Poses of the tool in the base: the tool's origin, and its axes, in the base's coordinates. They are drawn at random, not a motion.
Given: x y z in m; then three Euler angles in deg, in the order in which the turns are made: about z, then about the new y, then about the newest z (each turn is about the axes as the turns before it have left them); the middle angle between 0 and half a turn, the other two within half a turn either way.
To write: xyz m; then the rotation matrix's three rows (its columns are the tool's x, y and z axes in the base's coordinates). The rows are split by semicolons. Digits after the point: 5 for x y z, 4 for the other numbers.
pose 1, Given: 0.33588 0.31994 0.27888 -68.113 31.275 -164.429
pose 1, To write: 0.33588 0.31994 0.27888; -0.5560 -0.8083 0.1935; 0.6639 -0.5720 -0.4817; 0.5001 -0.1394 0.8547
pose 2, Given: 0.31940 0.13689 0.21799 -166.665 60.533 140.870
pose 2, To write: 0.31940 0.13689 0.21799; 0.5169 0.1232 -0.8472; -0.5261 0.8264 -0.2008; 0.6754 0.5494 0.4919
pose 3, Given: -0.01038 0.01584 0.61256 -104.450 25.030 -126.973
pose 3, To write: -0.01038 0.01584 0.61256; -0.6377 -0.7630 -0.1056; 0.7271 -0.5509 -0.4097; 0.2545 -0.3380 0.9061
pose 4, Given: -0.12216 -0.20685 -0.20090 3.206 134.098 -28.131
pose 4, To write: -0.12216 -0.20685 -0.20090; -0.5864 -0.3769 0.7170; -0.5051 0.8621 0.0402; -0.6333 -0.3386 -0.6959
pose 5, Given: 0.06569 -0.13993 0.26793 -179.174 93.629 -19.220
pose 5, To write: 0.06569 -0.13993 0.26793; 0.0550 0.0344 -0.9979; 0.3300 -0.9439 -0.0144; -0.9424 -0.3285 -0.0633
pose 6, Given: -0.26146 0.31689 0.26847 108.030 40.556 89.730
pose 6, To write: -0.26146 0.31689 0.26847; -0.9520 0.2307 -0.2012; -0.3061 -0.7239 0.6183; -0.0031 0.6502 0.7598
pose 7, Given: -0.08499 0.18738 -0.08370 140.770 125.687 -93.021
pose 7, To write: -0.08499 0.18738 -0.08370; 0.6077 0.4846 -0.6292; 0.7930 -0.3276 0.5137; 0.0428 -0.8111 -0.5834
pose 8, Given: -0.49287 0.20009 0.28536 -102.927 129.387 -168.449
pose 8, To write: -0.49287 0.20009 0.28536; -0.3342 -0.9265 -0.1729; -0.5612 0.3430 -0.7533; 0.7572 -0.1548 -0.6346
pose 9, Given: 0.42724 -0.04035 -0.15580 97.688 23.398 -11.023
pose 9, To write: 0.42724 -0.04035 -0.15580; 0.0690 -0.9962 -0.0531; 0.9183 0.0426 0.3935; -0.3898 -0.0759 0.9178
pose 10, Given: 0.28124 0.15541 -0.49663 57.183 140.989 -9.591
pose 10, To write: 0.28124 0.15541 -0.49663; -0.2752 -0.8988 0.3411; -0.7342 0.4256 0.5290; -0.6207 -0.1049 -0.7770
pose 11, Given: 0.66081 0.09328 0.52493 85.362 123.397 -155.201
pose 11, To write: 0.66081 0.09328 0.52493; 0.4585 0.8861 0.0675; 0.4641 -0.3035 0.8321; 0.7579 -0.3502 -0.5504
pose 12, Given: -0.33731 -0.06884 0.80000 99.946 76.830 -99.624
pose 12, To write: -0.33731 -0.06884 0.80000; 0.9777 0.1259 -0.1682; 0.1328 0.2501 0.9591; 0.1628 -0.9600 0.2278
